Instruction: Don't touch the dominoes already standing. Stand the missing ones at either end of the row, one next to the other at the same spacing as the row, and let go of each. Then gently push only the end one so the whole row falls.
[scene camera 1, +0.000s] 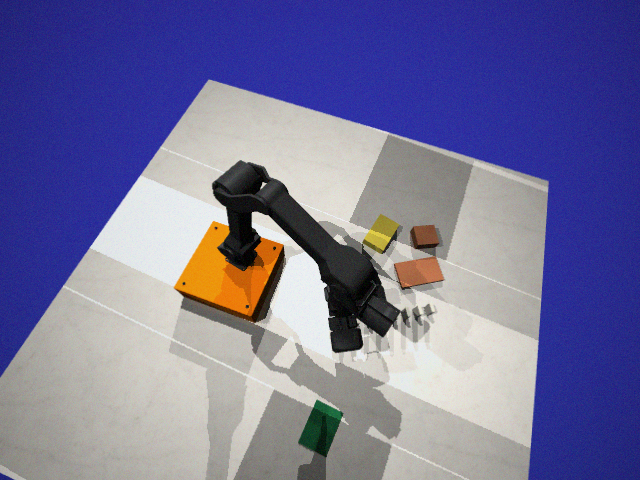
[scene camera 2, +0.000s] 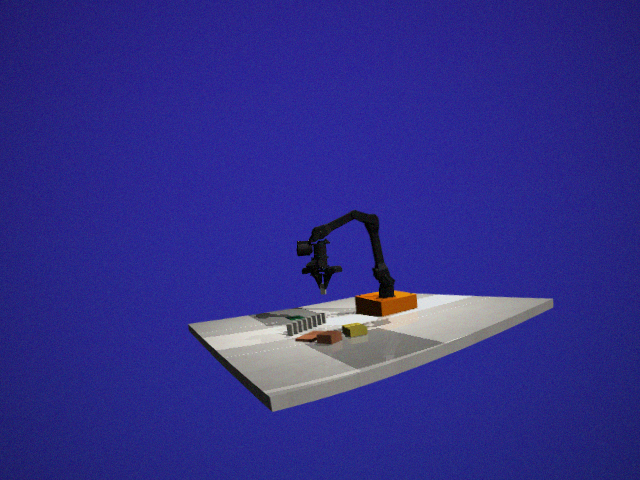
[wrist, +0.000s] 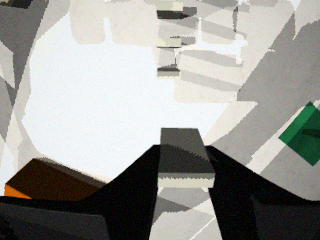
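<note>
Gripper (scene camera 1: 337, 314) (wrist: 181, 152), holding a pale piece (wrist: 183, 163). Flat orange block (scene camera 1: 422, 271); out of frame in the wrist view.
</note>
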